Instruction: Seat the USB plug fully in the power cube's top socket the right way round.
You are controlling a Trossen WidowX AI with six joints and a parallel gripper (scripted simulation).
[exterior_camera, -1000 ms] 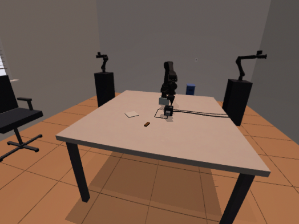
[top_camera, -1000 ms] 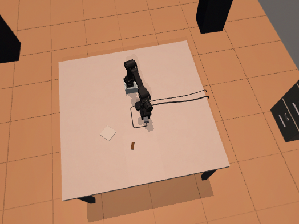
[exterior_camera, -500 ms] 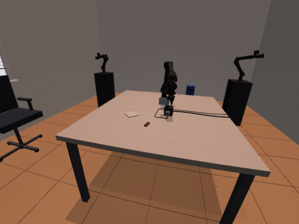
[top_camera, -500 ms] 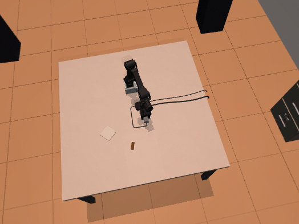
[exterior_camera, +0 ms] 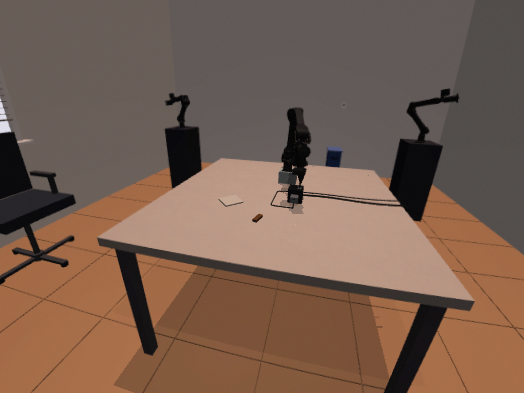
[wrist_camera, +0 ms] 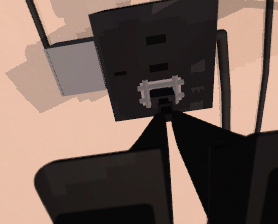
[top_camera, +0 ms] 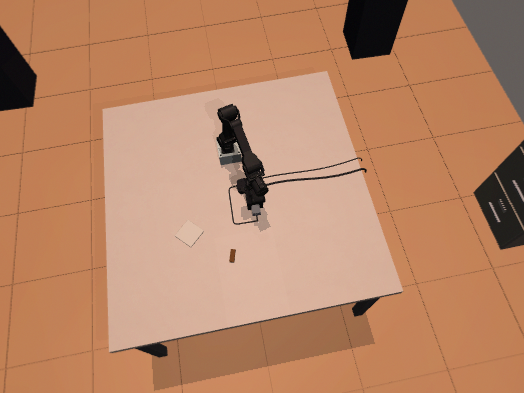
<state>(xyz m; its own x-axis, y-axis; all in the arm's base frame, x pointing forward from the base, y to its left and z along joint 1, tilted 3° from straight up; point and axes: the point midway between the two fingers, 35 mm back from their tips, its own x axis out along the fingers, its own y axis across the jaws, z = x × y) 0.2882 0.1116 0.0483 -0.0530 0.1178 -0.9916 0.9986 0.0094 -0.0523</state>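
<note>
Right now my gripper tip is 20 mm above the dark USB plug. Round my gripper tip: white flat pad: 110 mm ahead, 350 mm to the right, 100 mm below; then small brown block: 260 mm ahead, 160 mm to the right, 100 mm below; then metal socket frame: 40 mm below.
</note>
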